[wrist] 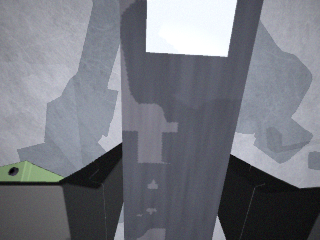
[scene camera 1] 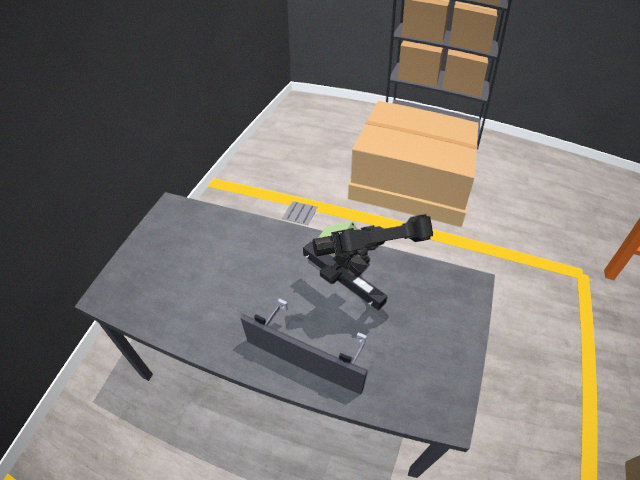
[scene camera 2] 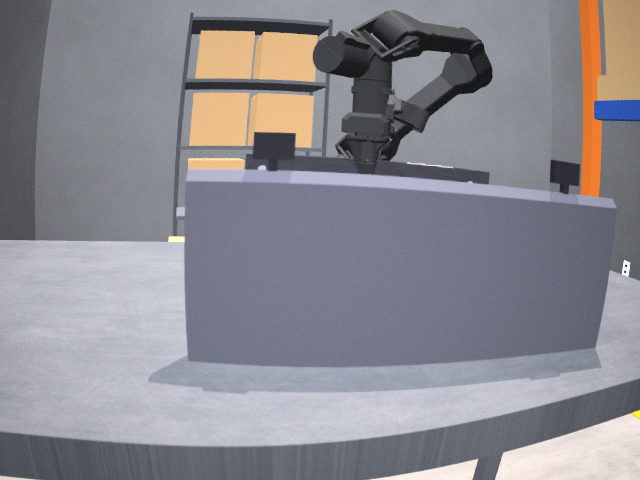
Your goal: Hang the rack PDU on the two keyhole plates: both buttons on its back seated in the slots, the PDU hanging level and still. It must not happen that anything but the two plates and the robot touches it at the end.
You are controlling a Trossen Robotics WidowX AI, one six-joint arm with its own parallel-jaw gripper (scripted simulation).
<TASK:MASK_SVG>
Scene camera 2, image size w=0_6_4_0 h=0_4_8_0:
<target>my gripper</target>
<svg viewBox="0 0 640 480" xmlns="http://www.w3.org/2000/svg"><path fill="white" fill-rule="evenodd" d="M355 80L353 86L351 86L351 92L353 93L352 112L349 112L342 118L341 132L355 132L356 136L346 135L346 139L359 174L374 175L376 162L380 160L382 150L393 141L388 138L395 137L395 128L391 123L394 123L394 120L422 133L430 113L421 109L421 106L396 98L395 89L393 89L392 93L391 83L375 80Z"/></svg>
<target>rack PDU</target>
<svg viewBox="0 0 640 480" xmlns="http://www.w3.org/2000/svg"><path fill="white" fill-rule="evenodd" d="M374 175L449 180L489 185L490 173L479 170L394 161L377 161ZM278 160L278 170L359 174L354 158L295 155L295 161ZM246 154L245 169L268 170L268 160L252 160L252 154Z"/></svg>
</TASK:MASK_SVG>
